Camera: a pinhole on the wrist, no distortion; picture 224 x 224 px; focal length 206.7 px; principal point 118.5 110.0 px. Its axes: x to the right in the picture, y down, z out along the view. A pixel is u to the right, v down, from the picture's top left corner.
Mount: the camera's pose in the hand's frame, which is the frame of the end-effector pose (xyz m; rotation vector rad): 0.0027 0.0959 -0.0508 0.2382 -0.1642 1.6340
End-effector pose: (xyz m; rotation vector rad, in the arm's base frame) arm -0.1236 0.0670 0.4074 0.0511 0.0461 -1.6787
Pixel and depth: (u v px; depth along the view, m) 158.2 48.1 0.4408
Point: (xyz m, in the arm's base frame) -0.0650 -0.1170 0.7892
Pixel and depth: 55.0 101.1 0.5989
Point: -0.3622 -0.0105 0.8829
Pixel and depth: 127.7 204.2 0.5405
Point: -0.1380 0.2540 0.9066
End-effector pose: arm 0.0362 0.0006 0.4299 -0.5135 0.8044 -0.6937
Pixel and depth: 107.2 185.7 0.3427
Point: 0.2003 0.1066 0.6563
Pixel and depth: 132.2 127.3 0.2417
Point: 0.1995 0.0665 0.5118
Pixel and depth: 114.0 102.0 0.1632
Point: 0.1476 0.0387 0.4503
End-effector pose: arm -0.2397 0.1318 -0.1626 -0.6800 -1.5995 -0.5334
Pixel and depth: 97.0 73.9 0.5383
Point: -0.6317 0.3962 -0.0928
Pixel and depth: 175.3 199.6 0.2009
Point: -0.2852 0.2985 -0.2643
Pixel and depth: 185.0 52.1 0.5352
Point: -0.5157 0.5992 -0.0693
